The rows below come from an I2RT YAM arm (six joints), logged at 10 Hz.
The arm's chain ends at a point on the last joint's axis. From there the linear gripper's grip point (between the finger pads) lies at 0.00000 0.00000 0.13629 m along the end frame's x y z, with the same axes.
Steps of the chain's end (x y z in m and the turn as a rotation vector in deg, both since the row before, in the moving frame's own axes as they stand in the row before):
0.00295, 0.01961, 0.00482, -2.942, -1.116, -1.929
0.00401, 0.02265, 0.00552, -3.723, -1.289, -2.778
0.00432, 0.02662, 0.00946, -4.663, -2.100, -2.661
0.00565, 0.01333, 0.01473, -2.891, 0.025, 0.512
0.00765, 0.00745, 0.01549, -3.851, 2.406, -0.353
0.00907, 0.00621, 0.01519, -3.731, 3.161, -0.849
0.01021, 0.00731, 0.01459, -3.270, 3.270, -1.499
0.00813, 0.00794, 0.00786, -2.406, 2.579, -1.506
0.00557, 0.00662, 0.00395, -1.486, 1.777, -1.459
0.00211, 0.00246, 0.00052, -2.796, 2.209, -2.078
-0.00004, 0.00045, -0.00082, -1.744, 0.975, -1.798
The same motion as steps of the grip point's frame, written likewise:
0.00041, 0.02665, 0.00461, -2.942, -1.116, -1.929
0.00116, 0.03157, 0.00520, -3.723, -1.289, -2.778
-0.00041, 0.03781, 0.00892, -4.663, -2.100, -2.661
0.00568, 0.02020, 0.01456, -2.891, 0.025, 0.512
0.01340, 0.01658, 0.01506, -3.851, 2.406, -0.353
0.01665, 0.01502, 0.01469, -3.731, 3.161, -0.849
0.01808, 0.01498, 0.01415, -3.270, 3.270, -1.499
0.01434, 0.01358, 0.00760, -2.406, 2.579, -1.506
0.00984, 0.01010, 0.00384, -1.486, 1.777, -1.459
0.00748, 0.00901, 0.00026, -2.796, 2.209, -2.078
0.00234, 0.00456, -0.00090, -1.744, 0.975, -1.798

